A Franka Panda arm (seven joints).
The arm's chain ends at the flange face. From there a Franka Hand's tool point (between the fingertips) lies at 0.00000 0.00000 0.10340 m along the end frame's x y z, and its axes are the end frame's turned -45 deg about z.
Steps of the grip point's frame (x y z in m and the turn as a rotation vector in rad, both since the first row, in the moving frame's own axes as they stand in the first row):
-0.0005, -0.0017, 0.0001, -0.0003, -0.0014, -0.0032
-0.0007, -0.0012, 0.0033, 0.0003, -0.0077, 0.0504
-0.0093, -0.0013, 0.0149, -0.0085, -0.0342, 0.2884
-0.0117, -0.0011, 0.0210, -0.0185, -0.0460, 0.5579
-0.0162, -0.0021, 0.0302, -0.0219, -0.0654, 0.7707
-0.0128, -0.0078, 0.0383, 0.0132, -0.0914, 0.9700
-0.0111, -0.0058, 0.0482, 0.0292, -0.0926, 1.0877
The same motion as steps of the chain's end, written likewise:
-0.0015, -0.0010, 0.0001, -0.0012, -0.0008, -0.0032
-0.0007, -0.0009, 0.0033, -0.0052, -0.0057, 0.0504
-0.0052, 0.0028, 0.0150, -0.0302, -0.0182, 0.2884
-0.0059, 0.0036, 0.0211, -0.0456, -0.0194, 0.5579
-0.0077, 0.0054, 0.0304, -0.0617, -0.0308, 0.7707
-0.0055, 0.0021, 0.0387, -0.0553, -0.0740, 0.9700
-0.0024, 0.0044, 0.0486, -0.0448, -0.0861, 1.0877

